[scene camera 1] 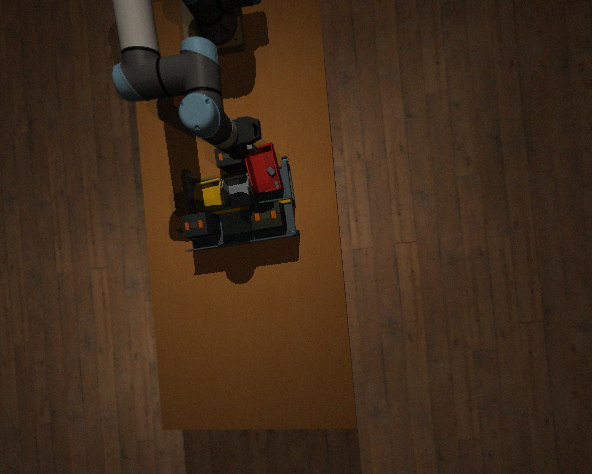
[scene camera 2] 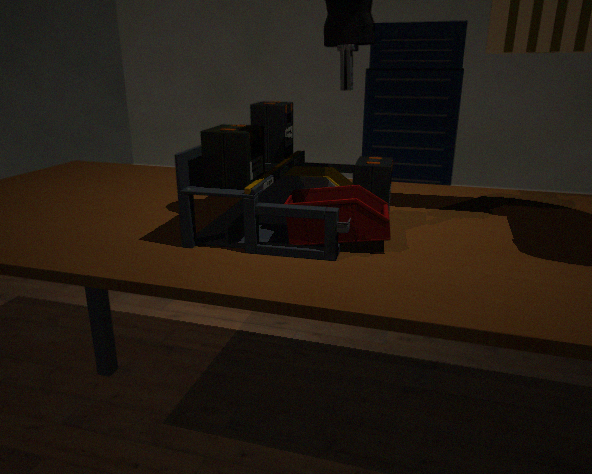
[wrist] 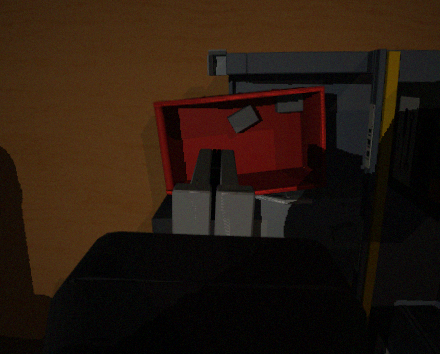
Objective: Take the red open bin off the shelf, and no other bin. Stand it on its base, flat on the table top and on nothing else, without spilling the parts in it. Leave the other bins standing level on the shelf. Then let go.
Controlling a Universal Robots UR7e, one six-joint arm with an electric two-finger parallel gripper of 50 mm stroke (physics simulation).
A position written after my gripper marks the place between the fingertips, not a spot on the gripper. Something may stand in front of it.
In view: my gripper (scene camera 2: 347,89), a red open bin (scene camera 1: 257,163), a dark box (scene camera 2: 374,174) and a grey bin (scene camera 1: 236,190).
The grey bin shows as well in the wrist view (wrist: 309,213). My gripper also shows in the wrist view (wrist: 216,171).
